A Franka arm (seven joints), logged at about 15 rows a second.
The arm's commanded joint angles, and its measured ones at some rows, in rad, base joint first. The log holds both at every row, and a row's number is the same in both.
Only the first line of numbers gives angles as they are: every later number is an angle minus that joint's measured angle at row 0.
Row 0, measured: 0.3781 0.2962 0.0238 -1.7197 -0.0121 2.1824 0.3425
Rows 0 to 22, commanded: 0.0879 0.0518 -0.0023 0.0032 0.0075 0.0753 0.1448; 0.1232 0.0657 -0.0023 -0.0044 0.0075 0.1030 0.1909; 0.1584 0.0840 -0.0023 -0.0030 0.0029 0.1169 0.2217; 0.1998 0.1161 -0.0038 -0.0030 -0.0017 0.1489 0.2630; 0.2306 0.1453 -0.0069 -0.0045 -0.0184 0.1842 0.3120; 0.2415 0.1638 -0.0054 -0.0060 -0.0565 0.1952 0.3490; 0.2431 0.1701 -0.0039 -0.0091 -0.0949 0.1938 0.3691; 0.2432 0.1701 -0.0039 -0.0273 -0.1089 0.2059 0.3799; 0.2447 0.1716 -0.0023 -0.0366 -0.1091 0.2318 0.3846; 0.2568 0.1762 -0.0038 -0.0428 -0.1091 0.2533 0.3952; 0.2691 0.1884 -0.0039 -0.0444 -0.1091 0.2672 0.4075; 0.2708 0.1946 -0.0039 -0.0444 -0.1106 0.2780 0.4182; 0.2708 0.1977 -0.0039 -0.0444 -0.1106 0.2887 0.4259; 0.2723 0.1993 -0.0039 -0.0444 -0.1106 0.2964 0.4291; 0.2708 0.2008 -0.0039 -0.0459 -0.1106 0.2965 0.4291; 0.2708 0.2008 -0.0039 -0.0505 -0.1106 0.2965 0.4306; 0.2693 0.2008 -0.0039 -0.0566 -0.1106 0.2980 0.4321; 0.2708 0.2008 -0.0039 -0.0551 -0.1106 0.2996 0.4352; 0.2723 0.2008 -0.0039 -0.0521 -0.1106 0.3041 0.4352; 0.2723 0.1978 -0.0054 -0.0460 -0.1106 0.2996 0.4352; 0.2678 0.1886 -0.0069 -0.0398 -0.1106 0.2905 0.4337; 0.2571 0.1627 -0.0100 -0.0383 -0.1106 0.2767 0.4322; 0.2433 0.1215 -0.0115 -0.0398 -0.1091 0.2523 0.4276
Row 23, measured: 0.2678 0.1925 -0.0108 -0.0289 -0.0907 0.2754 0.4002
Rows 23 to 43, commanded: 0.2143 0.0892 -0.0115 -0.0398 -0.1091 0.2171 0.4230; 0.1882 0.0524 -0.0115 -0.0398 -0.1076 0.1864 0.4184; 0.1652 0.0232 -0.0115 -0.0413 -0.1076 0.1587 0.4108; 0.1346 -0.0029 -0.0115 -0.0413 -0.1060 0.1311 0.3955; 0.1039 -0.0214 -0.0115 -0.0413 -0.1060 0.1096 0.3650; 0.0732 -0.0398 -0.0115 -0.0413 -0.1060 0.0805 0.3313; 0.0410 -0.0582 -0.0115 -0.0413 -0.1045 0.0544 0.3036; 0.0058 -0.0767 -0.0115 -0.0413 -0.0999 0.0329 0.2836; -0.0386 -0.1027 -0.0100 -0.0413 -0.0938 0.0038 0.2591; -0.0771 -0.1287 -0.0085 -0.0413 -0.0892 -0.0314 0.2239; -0.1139 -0.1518 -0.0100 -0.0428 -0.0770 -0.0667 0.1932; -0.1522 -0.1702 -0.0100 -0.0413 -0.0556 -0.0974 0.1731; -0.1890 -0.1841 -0.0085 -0.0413 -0.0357 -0.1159 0.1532; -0.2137 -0.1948 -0.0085 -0.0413 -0.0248 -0.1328 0.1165; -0.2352 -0.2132 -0.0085 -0.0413 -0.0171 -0.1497 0.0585; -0.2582 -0.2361 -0.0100 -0.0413 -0.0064 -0.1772 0.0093; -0.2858 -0.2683 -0.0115 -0.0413 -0.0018 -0.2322 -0.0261; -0.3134 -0.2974 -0.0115 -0.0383 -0.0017 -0.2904 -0.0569; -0.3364 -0.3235 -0.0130 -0.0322 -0.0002 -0.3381 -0.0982; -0.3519 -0.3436 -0.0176 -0.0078 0.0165 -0.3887 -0.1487; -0.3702 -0.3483 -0.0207 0.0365 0.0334 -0.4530 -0.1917
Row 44, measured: -0.3270 -0.3041 -0.0270 -0.0048 -0.0101 -0.3540 -0.0988
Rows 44 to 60, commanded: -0.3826 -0.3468 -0.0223 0.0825 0.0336 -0.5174 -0.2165; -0.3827 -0.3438 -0.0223 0.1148 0.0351 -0.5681 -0.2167; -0.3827 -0.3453 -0.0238 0.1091 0.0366 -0.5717 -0.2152; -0.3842 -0.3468 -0.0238 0.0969 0.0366 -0.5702 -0.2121; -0.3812 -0.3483 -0.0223 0.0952 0.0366 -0.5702 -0.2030; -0.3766 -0.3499 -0.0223 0.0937 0.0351 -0.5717 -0.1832; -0.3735 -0.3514 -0.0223 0.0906 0.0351 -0.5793 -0.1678; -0.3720 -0.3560 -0.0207 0.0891 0.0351 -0.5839 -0.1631; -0.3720 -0.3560 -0.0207 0.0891 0.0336 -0.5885 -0.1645; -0.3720 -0.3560 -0.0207 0.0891 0.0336 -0.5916 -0.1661; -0.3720 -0.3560 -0.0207 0.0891 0.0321 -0.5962 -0.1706; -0.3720 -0.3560 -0.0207 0.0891 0.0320 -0.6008 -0.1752; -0.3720 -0.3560 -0.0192 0.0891 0.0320 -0.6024 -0.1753; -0.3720 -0.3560 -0.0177 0.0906 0.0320 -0.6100 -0.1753; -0.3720 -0.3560 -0.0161 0.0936 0.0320 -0.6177 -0.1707; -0.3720 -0.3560 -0.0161 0.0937 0.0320 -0.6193 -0.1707; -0.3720 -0.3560 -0.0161 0.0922 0.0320 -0.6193 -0.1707
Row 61, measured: -0.3686 -0.3532 -0.0203 0.0869 0.0124 -0.6024 -0.1796
